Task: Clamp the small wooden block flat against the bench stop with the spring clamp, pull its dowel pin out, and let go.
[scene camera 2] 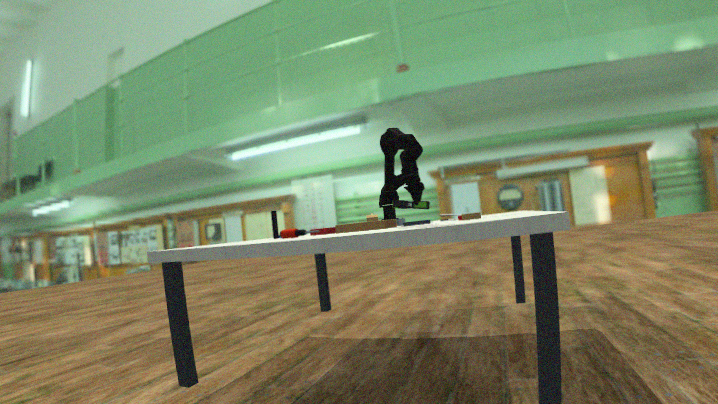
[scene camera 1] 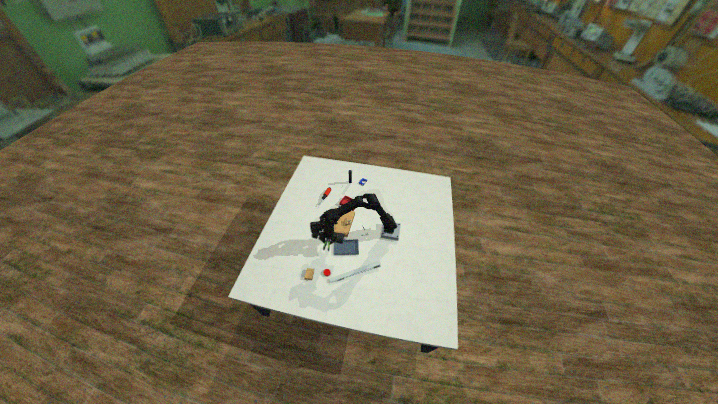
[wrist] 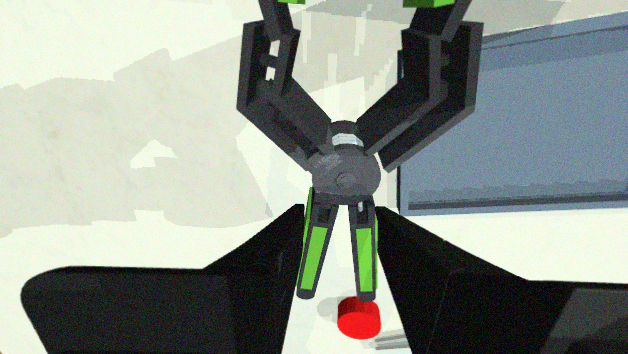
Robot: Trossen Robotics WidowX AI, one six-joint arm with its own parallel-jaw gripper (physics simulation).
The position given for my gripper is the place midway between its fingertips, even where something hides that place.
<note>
On the table rests a red knob [wrist: 360, 320]. Further things: my gripper [scene camera 2: 417, 206] and a spring clamp [wrist: 441, 54].
My gripper is seen too in the wrist view [wrist: 338, 214].
</note>
